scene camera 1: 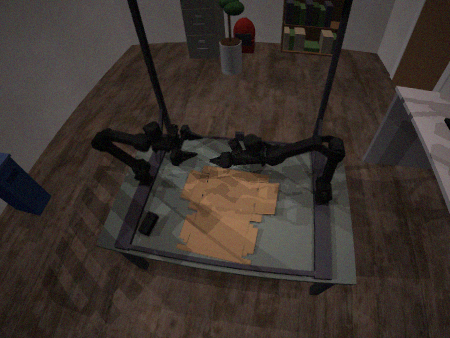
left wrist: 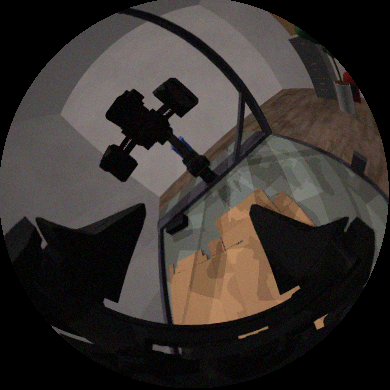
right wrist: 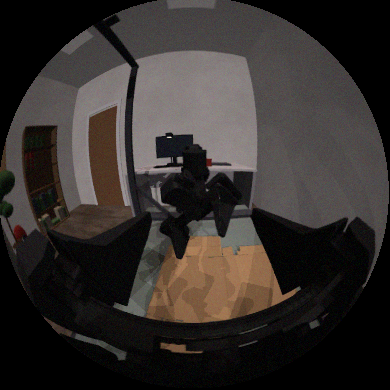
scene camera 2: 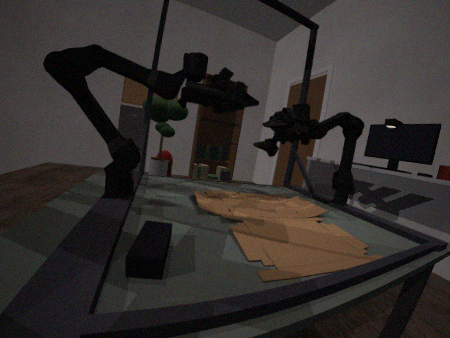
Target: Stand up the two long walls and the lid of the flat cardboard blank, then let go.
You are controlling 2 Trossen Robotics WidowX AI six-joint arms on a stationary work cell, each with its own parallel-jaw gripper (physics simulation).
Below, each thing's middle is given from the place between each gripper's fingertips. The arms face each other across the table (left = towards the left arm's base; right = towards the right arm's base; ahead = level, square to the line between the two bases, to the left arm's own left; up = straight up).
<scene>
The black block (scene camera 2: pixel 146 258) is 24 cm ahead of my right hand, 25 cm to the right of it and 32 cm below it.
Now: left hand 30 cm to the left of the black block, 24 cm short of it and 23 cm above it.
</scene>
